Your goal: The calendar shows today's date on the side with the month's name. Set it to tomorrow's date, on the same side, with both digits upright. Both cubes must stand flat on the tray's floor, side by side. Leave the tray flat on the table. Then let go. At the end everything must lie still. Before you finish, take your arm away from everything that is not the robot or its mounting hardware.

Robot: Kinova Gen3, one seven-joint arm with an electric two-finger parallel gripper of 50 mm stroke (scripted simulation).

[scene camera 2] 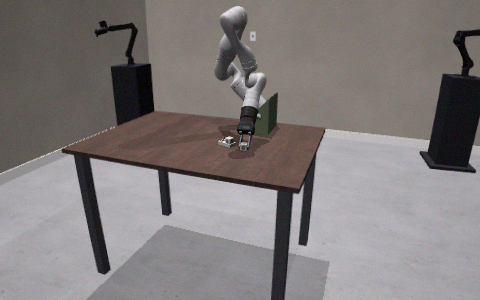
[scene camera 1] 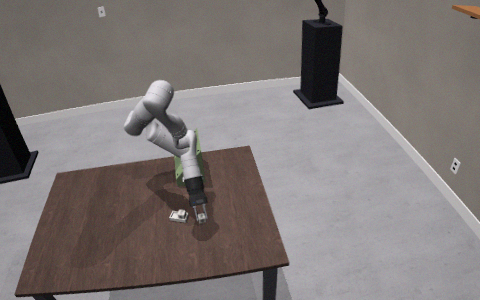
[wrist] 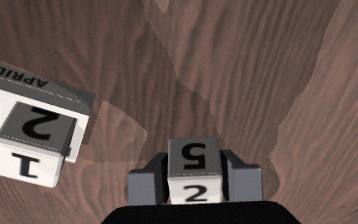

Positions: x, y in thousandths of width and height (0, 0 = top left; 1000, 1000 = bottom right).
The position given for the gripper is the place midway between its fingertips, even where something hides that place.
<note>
In view: the gripper (wrist: 543, 752) and a digit cube (wrist: 546, 783).
</note>
